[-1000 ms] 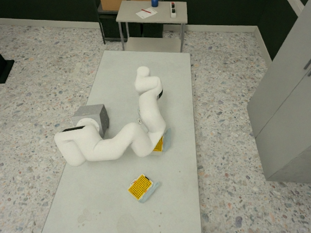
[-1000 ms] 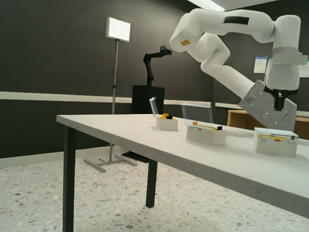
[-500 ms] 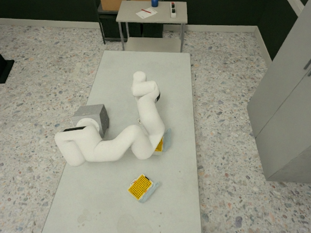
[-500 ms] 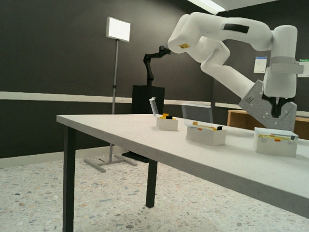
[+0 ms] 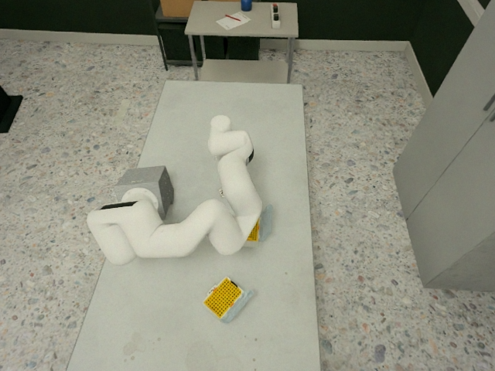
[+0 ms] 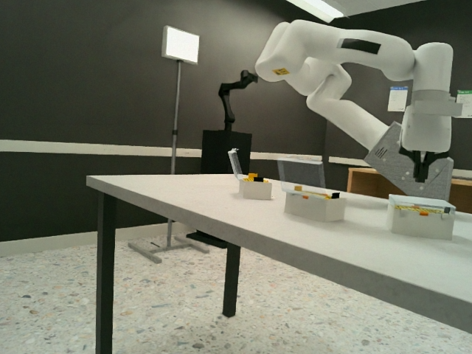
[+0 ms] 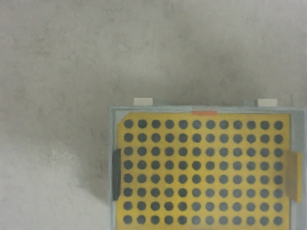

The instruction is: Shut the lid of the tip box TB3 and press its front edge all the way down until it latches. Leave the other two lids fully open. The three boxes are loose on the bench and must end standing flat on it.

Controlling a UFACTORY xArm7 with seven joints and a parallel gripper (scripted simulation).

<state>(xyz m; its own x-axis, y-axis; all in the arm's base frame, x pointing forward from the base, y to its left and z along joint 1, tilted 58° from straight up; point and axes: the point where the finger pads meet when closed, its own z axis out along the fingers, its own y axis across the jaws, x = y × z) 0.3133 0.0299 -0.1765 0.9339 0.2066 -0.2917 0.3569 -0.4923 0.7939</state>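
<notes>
The clear lid lies 7 cm below my hand, 3 cm ahead of it and 1 cm to the left of it. The rest, counted from my hand: small label 21 cm to the right, 13 cm below, 1 cm ahead.
</notes>
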